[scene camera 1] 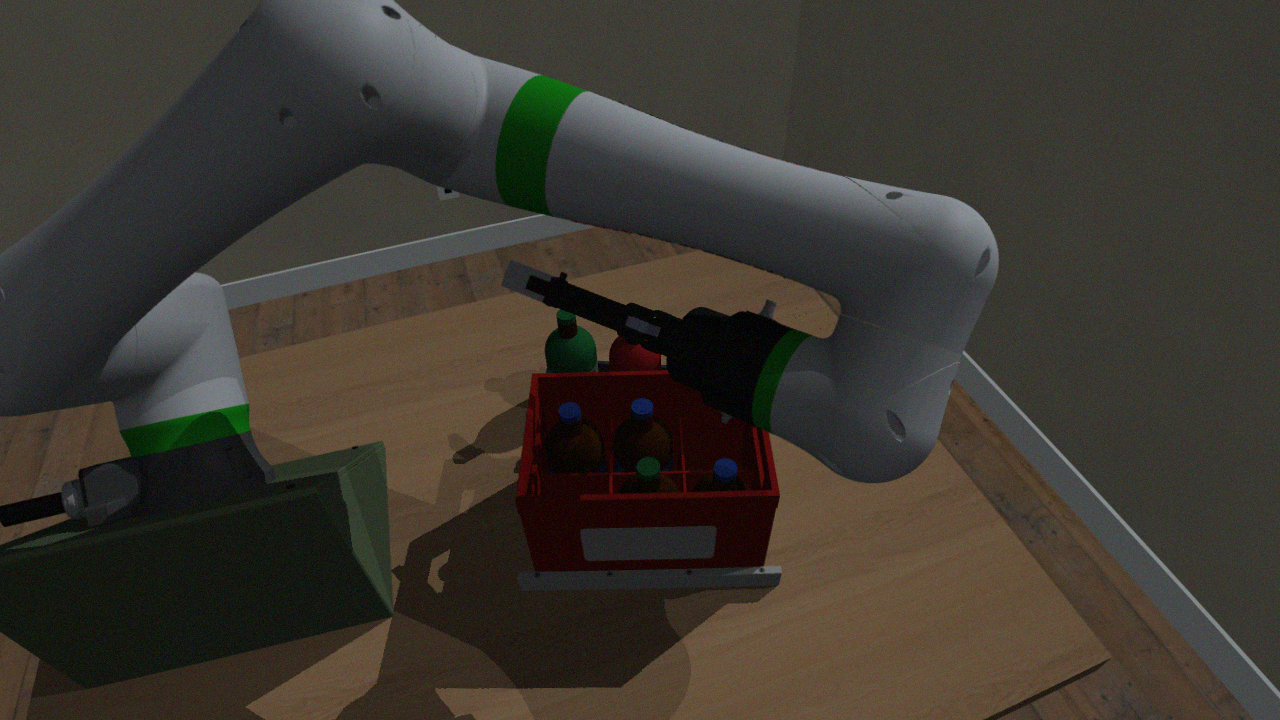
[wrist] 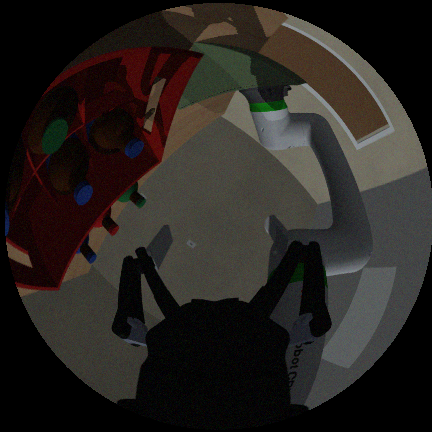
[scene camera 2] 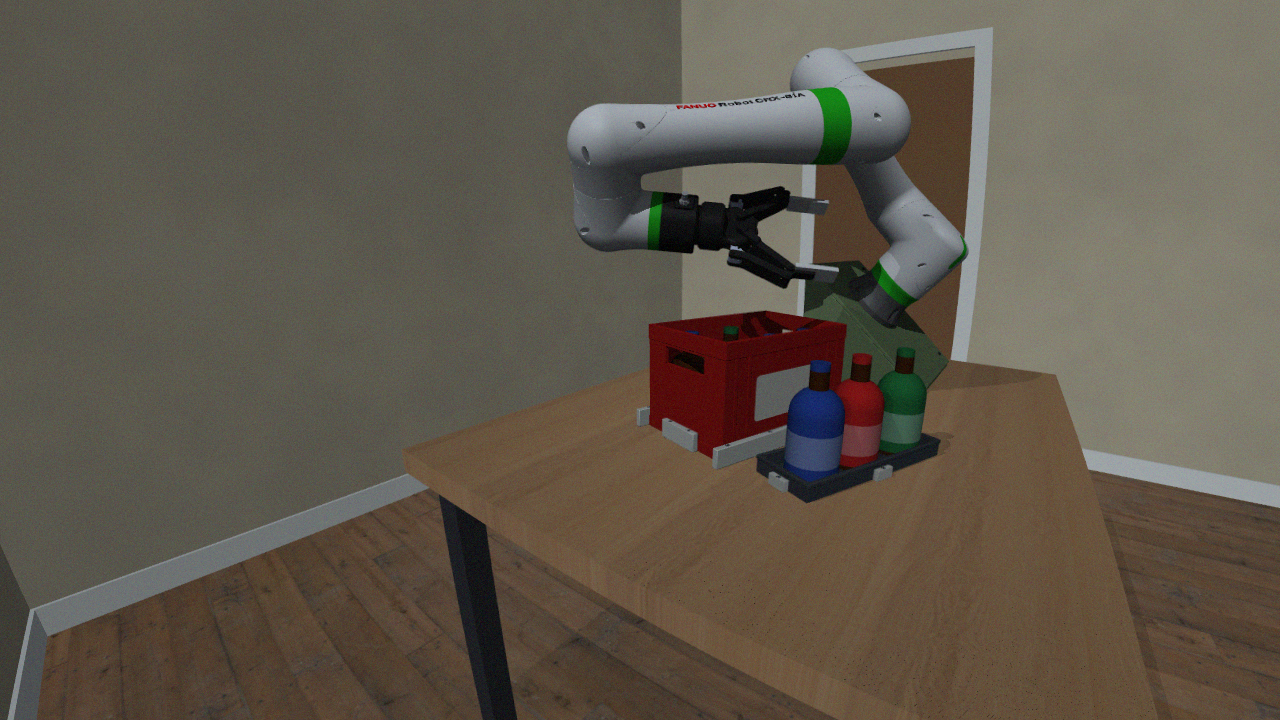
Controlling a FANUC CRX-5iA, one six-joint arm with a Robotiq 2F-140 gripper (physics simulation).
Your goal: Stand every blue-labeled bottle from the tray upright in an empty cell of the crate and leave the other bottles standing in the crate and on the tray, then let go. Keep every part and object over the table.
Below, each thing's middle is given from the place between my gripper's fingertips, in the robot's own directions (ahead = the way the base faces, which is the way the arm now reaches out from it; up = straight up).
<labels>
The red bottle [scene camera 2: 864, 403] is 130 mm ahead of my hand, 80 mm to the left of it and 230 mm below it. The rest, counted from my hand: blue-labeled bottle [scene camera 2: 816, 415] (200 mm ahead, 30 mm to the left, 230 mm below); then green-capped bottle [scene camera 1: 648, 479] (40 mm ahead, 150 mm to the right, 230 mm below).
</labels>
